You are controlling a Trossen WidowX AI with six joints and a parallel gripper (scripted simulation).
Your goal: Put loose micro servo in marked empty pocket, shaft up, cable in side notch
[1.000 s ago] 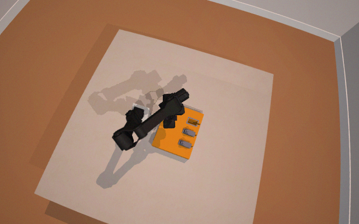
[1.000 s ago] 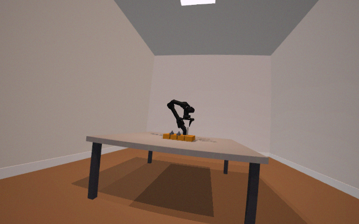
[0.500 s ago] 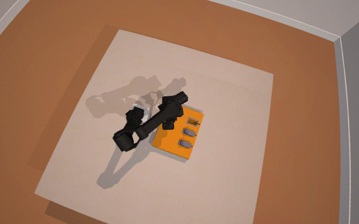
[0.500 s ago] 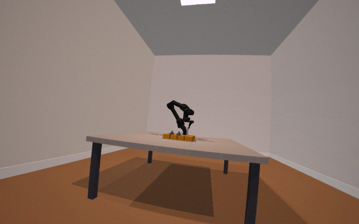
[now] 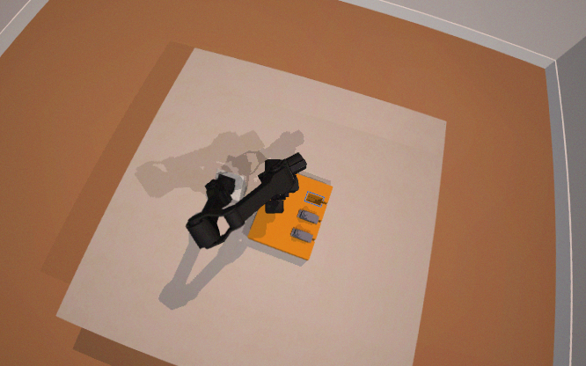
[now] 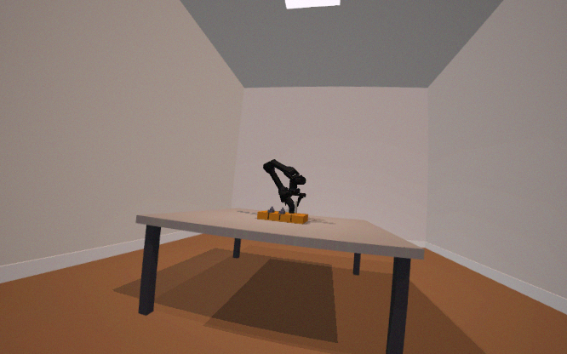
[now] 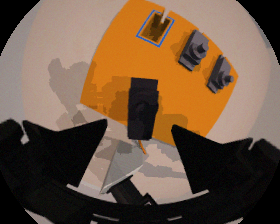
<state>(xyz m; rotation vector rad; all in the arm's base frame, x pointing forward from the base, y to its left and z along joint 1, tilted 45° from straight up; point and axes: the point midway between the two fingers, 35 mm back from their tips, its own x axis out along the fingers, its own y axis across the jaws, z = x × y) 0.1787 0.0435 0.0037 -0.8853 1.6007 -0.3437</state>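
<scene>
My gripper tip is 7 cm above the orange deck, 4 cm short of it and 3 cm to the left of it.
</scene>
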